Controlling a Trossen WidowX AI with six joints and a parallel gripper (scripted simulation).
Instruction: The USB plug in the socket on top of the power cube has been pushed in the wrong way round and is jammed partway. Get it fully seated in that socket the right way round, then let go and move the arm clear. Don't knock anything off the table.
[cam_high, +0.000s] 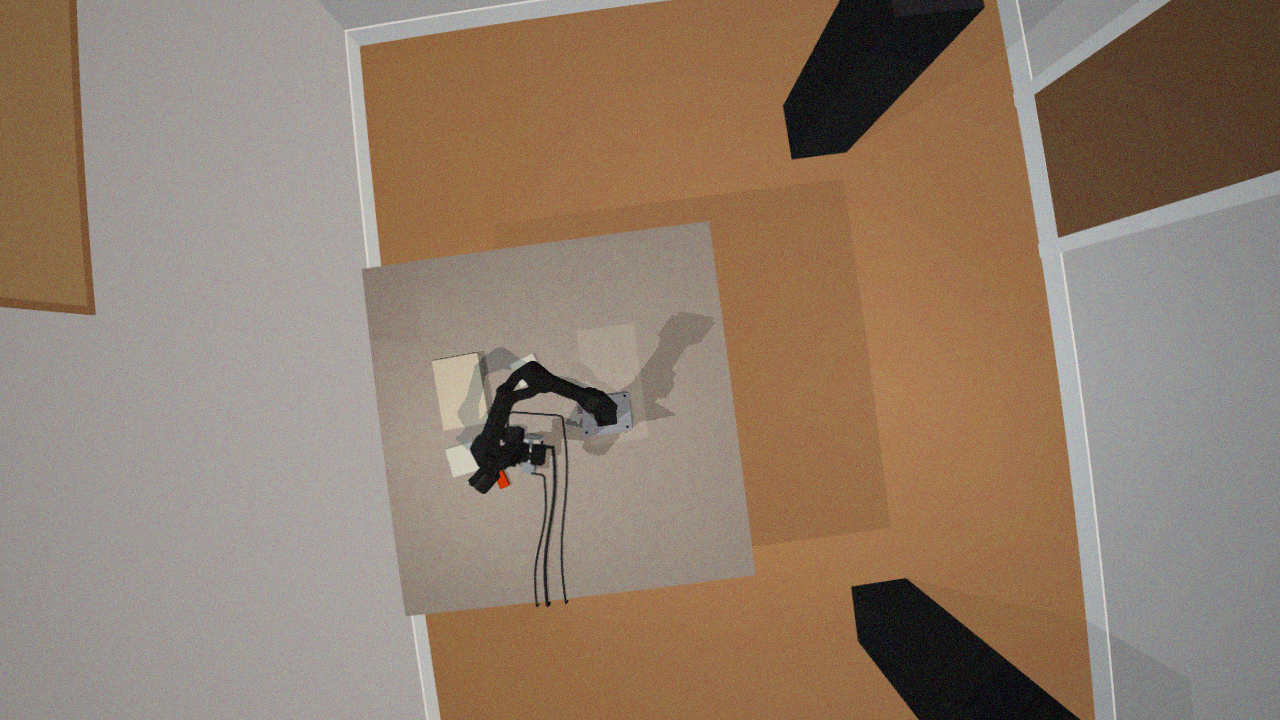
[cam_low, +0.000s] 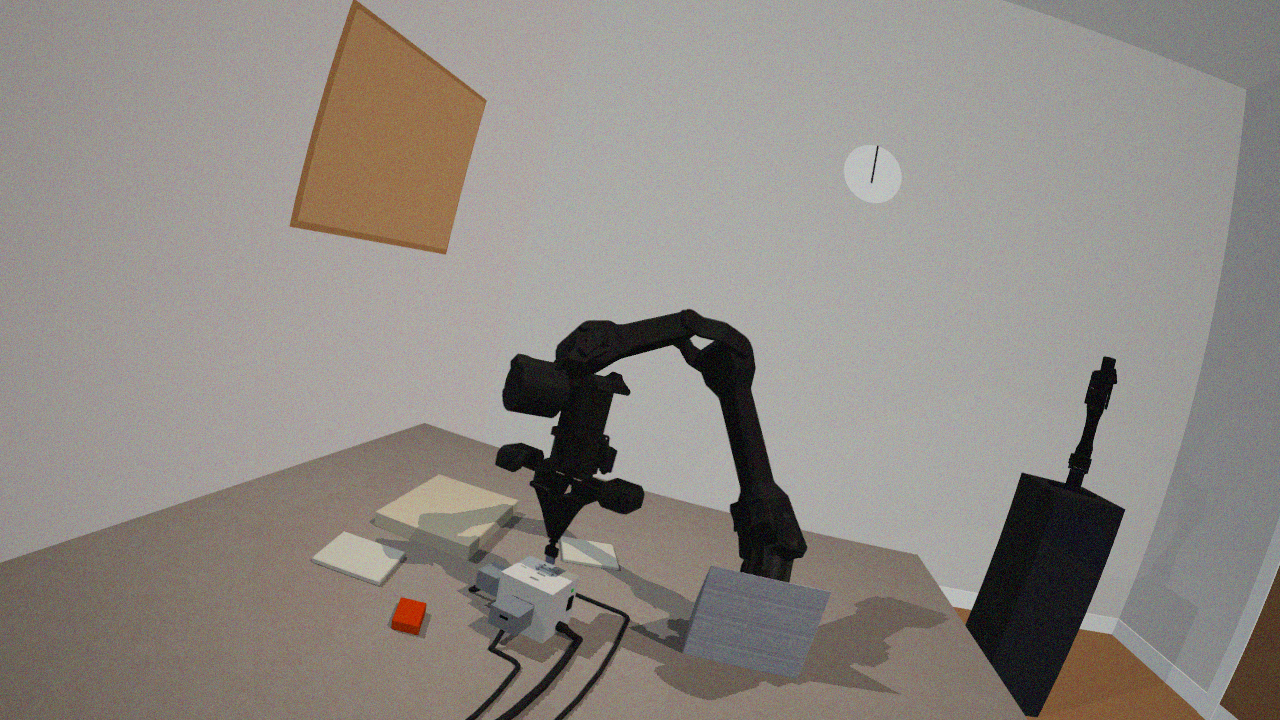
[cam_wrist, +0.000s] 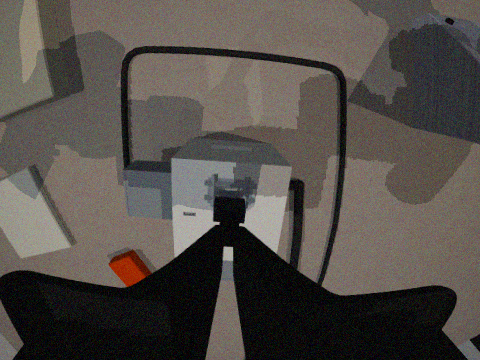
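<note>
Now: the black USB plug 2 cm below my gripper tip. The rest, counted from my gripper tip: orange block: 13 cm ahead, 12 cm to the left, 12 cm below; USB socket: 5 cm below.
</note>
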